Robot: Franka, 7 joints.
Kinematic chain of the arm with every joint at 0, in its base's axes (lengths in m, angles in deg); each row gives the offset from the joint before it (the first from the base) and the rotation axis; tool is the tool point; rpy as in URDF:
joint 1: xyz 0 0 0.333 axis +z
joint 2: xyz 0 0 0 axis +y
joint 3: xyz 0 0 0.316 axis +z
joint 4: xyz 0.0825 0 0 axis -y
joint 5: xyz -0.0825 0 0.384 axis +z
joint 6: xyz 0 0 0 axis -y
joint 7: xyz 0.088 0 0 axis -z
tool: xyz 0 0 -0.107 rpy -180 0 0
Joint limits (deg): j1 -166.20..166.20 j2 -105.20..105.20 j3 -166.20..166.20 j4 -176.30..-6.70 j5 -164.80..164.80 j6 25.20..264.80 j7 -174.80..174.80
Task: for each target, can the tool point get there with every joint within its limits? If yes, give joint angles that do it. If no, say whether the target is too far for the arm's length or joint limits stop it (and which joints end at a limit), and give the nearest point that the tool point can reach.
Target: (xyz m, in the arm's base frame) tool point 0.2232 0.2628 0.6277
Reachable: yes | joints 68.67 -28.36 -3.81 -117.58 -37.89 60.93 -118.08
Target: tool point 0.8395 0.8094 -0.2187
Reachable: no: too far | nearest point 0.5583 0.5383 -0.0339 | short by 0.432 m
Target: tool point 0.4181 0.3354 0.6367
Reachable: yes | joints 27.21 -7.50 20.33 -107.15 -77.62 96.41 -46.32
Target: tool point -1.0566 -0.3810 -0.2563
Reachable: no: too far | nearest point -0.7146 -0.2577 -0.0656 | short by 0.411 m
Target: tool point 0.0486 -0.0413 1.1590
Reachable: yes | joints 17.62 -20.93 -23.36 -37.53 -91.23 175.81 86.80
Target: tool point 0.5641 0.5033 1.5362
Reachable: no: too far | nearest point 0.3406 0.3039 1.0594 | short by 0.563 m
